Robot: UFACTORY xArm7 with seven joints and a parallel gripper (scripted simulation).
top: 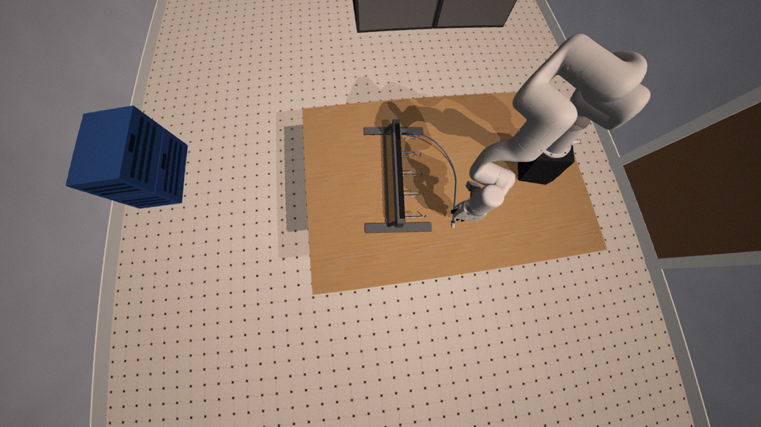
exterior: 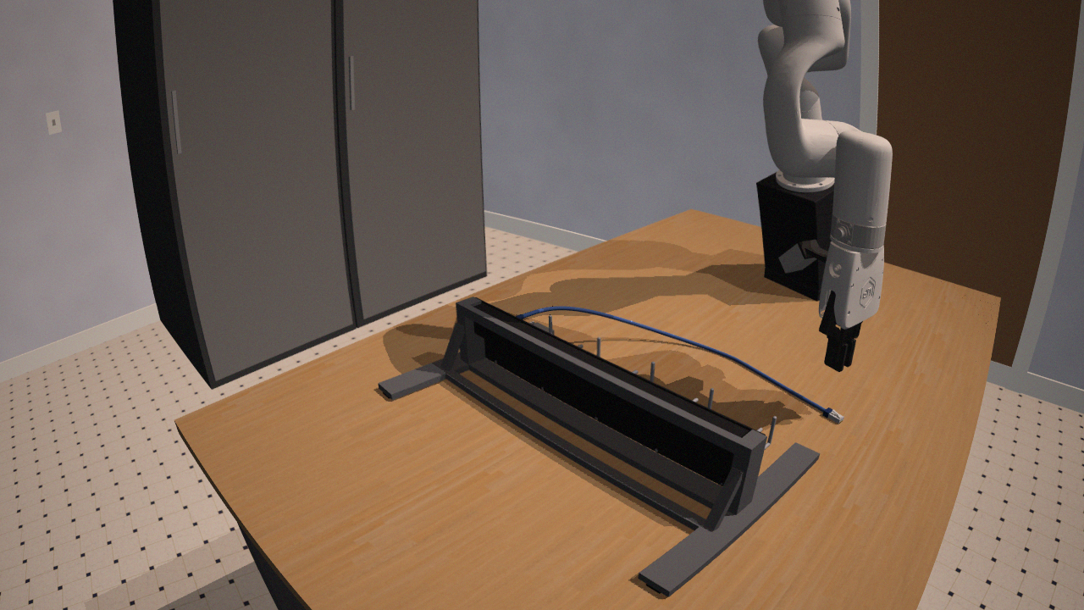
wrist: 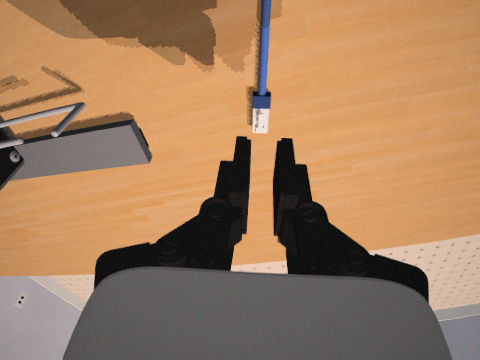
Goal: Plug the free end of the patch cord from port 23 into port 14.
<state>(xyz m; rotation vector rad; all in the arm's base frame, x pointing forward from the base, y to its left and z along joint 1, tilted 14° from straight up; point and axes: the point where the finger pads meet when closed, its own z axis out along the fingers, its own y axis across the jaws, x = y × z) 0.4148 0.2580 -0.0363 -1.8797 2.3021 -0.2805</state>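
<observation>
Right now the plug is 9 cm below my hand and 2 cm to the left of it.
</observation>
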